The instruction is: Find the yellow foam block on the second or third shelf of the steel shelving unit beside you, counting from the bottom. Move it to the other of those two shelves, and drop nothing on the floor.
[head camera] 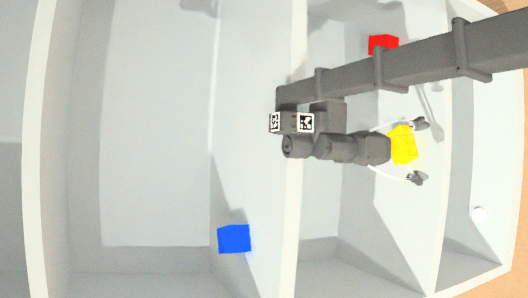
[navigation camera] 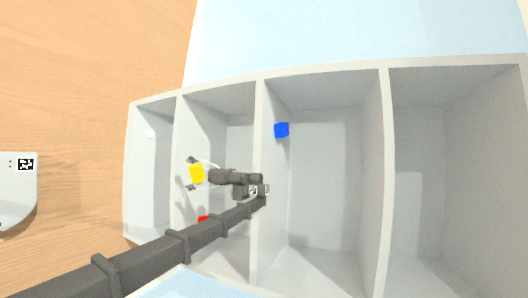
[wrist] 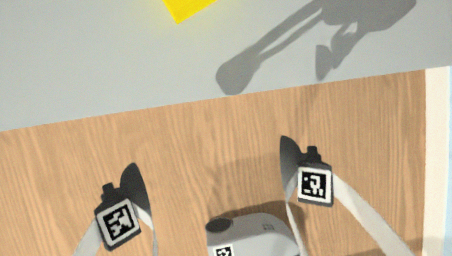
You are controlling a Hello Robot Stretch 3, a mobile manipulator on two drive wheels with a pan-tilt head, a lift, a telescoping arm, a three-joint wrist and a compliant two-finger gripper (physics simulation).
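Frame: origin at the robot's base, x ahead, y left, z up, level; millimetres.
Where they show: gripper, fingertip midpoint: [head camera: 426, 151] [navigation camera: 186, 173].
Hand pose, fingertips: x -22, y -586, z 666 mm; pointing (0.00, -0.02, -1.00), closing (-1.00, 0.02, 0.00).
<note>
After its pixels a point has its place.
The yellow foam block [head camera: 403, 145] @[x -41, y -748, z 579 mm] [navigation camera: 196, 173] @[x -40, y -744, z 578 mm] [wrist: 186, 7] lies on the second shelf [head camera: 400, 200] @[x 112, y -795, z 534 mm] [wrist: 100, 70] from the bottom. In the wrist view, part of it shows at the top edge. My gripper [head camera: 419, 150] @[x -22, y -586, z 666 mm] [navigation camera: 191, 173] @[x -22, y -586, z 666 mm] [wrist: 212, 168] @[x -22, y -586, z 666 mm] is open and points down, its fingers apart. In the head and navigation views the fingers appear on either side of the block; in the wrist view they appear over the floor, outside the shelf's front edge, with the block beyond them. The third shelf [head camera: 260, 150] @[x -14, y -749, z 991 mm] holds a blue block [head camera: 234, 239] @[x 176, y -791, z 1027 mm] [navigation camera: 281, 130] @[x 177, y -791, z 1025 mm].
A red block [head camera: 383, 44] @[x -336, y -818, z 579 mm] [navigation camera: 202, 218] @[x -309, y -808, z 563 mm] lies on the second shelf, partly behind my arm [head camera: 425, 60] @[x -99, y -284, z 1021 mm] [navigation camera: 145, 255] @[x -83, y -162, z 1017 mm]. A white round object [head camera: 478, 213] @[x 188, y -774, z 101 mm] [navigation camera: 150, 134] @[x 189, y -771, z 100 mm] is on the bottom shelf. Upright dividing boards [head camera: 295, 215] @[x 103, y -638, z 968 mm] [navigation camera: 384, 150] @[x 84, y -639, z 1416 mm] bound the compartments. My base [wrist: 255, 235] shows below the fingers.
</note>
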